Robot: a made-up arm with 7 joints.
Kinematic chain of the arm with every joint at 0, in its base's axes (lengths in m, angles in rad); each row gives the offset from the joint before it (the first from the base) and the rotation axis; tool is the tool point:
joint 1: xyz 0 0 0.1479 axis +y
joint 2: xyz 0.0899 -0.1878 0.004 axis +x
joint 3: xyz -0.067 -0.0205 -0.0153 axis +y
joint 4: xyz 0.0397 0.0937 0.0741 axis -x
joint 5: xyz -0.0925 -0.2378 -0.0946 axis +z
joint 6: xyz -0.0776 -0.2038 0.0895 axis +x
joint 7: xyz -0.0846 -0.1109 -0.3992 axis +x
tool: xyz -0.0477 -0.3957 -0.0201
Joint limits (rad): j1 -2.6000..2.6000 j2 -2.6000..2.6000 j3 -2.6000..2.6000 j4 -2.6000..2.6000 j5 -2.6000..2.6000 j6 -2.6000..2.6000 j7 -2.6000..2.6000
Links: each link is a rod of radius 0.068 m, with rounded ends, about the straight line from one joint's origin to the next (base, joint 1, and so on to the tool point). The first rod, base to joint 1, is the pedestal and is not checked.
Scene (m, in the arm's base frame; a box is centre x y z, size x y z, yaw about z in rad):
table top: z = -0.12
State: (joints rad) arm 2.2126 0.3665 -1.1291 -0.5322 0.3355 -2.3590 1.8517
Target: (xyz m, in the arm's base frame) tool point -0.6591 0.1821 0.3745
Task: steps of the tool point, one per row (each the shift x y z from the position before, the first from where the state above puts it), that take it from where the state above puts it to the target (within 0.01 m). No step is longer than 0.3 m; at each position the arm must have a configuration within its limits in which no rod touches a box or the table.
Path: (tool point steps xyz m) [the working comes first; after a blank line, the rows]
Joints at the target: 2.3841 0.6656 -0.7487 -0.4628 0.0184 -0.4771 2.6000
Straight joint move there: clear.

1: -0.2344 0.0580 -0.0640
2: -0.2132 0.1498 -0.0215
3: -0.1533 0.2222 0.0132
4: -0.0668 0.2639 0.0321
5: 0.0294 0.2689 0.0327
6: 0.1181 0.2371 0.0170
7: 0.1842 0.1751 -0.0076

